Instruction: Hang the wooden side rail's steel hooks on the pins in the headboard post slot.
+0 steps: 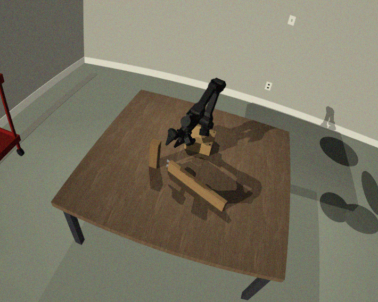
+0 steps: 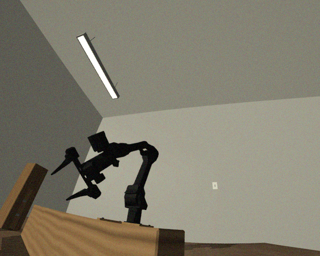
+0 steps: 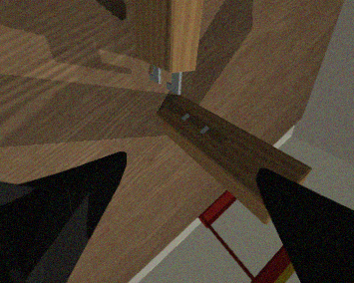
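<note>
The headboard post is 80 mm to the right of my gripper tip, 40 mm below it and 40 mm ahead of it.
</note>
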